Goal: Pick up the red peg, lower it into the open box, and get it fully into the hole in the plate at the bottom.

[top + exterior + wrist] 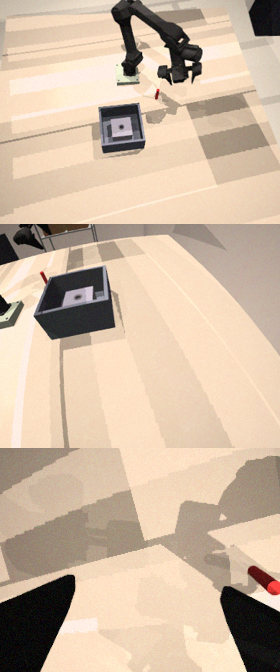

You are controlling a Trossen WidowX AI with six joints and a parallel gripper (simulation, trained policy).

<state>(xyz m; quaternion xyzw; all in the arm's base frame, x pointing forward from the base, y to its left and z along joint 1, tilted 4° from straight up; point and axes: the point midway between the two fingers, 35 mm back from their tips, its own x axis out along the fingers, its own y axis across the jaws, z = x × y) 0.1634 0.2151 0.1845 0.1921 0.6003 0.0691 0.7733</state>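
My gripper tip is 20 mm past the red peg, 100 mm to the left of it and 120 mm above it. Round my gripper tip: dark box 160 mm ahead, 270 mm to the right, 140 mm below; plate 160 mm ahead, 270 mm to the right, 120 mm below.
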